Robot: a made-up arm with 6 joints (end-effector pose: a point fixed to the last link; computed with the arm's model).
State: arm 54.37 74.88 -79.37 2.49 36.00 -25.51
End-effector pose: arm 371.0 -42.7 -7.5 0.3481 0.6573 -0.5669 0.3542
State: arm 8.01 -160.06 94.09 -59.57 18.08 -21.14
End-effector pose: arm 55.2 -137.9 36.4 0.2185 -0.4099 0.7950 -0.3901
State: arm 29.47 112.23 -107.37 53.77 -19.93 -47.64
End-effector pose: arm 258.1 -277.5 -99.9 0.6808 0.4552 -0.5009 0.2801
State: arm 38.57 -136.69 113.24 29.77 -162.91 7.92
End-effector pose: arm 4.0 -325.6 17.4 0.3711 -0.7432 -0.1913 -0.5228
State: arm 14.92 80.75 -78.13 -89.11 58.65 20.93
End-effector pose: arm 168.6 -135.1 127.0 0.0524 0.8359 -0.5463 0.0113
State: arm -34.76 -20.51 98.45 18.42 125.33 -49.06
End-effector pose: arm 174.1 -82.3 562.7 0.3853 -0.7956 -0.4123 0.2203
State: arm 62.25 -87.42 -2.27 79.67 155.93 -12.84
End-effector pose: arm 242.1 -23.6 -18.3 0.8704 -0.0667 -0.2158 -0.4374
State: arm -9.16 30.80 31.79 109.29 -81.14 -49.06
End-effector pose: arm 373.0 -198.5 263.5 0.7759 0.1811 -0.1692 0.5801
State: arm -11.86 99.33 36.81 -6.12 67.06 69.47
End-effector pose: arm 409.2 163.5 86.2 0.3847 0.4718 -0.3884 0.6918
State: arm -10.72 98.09 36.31 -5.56 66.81 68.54
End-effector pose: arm 409.0 165.4 97.5 0.3731 0.4640 -0.3955 0.6994
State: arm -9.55 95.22 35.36 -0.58 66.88 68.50
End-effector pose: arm 410.1 169.2 126.0 0.3195 0.4406 -0.4200 0.7262
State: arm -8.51 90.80 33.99 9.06 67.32 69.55
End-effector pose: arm 408.3 172.0 171.3 0.2224 0.3934 -0.4572 0.7660
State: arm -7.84 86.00 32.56 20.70 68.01 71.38
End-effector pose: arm 399.4 169.8 219.5 0.1091 0.3274 -0.4888 0.8012
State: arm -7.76 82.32 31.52 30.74 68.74 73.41
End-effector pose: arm 387.2 164.2 253.4 0.0167 0.2649 -0.5027 0.8227
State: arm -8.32 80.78 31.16 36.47 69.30 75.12
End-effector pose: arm 379.9 160.5 265.9 0.0318 -0.2320 0.5016 -0.8328
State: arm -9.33 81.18 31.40 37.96 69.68 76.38
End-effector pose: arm 379.7 160.6 261.7 0.0410 -0.2319 0.4945 -0.8367
